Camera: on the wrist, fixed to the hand. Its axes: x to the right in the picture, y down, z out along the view.
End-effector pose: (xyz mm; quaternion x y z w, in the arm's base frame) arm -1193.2 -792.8 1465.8 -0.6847 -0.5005 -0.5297 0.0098
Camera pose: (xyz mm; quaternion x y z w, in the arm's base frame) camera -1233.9 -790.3 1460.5 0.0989 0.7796 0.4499 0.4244
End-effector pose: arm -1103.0 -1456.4 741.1 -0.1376 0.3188 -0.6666 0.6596
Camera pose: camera -1144.0 -1452.9 741.3 0.3674 -0.2151 0.9037 0.0448
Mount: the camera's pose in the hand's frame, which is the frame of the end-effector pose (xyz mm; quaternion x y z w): 0.3 -32.3 -25.5 -0.1038 0.0356 -0.7135 0.6920
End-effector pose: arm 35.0 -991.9 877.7 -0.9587 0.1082 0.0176 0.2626
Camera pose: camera 41.7 -977.8 915.8 -0.7685 -0.6016 -0.1981 0.0909
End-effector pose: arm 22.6 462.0 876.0 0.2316 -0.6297 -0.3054 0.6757
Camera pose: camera 44.0 437.2 851.1 0.5503 -0.2148 -0.7506 0.2961
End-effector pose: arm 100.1 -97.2 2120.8 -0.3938 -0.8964 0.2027 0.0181
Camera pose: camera 82.2 -107.7 2156.3 0.3580 -0.9217 0.0203 0.1482
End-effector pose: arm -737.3 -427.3 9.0 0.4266 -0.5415 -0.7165 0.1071
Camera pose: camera -709.0 -432.3 -20.4 -0.6959 -0.0078 0.6132 0.3735
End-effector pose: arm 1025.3 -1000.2 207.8 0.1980 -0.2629 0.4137 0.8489
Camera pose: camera 1058.7 -1004.6 184.2 0.2217 -0.0534 -0.3396 0.9125
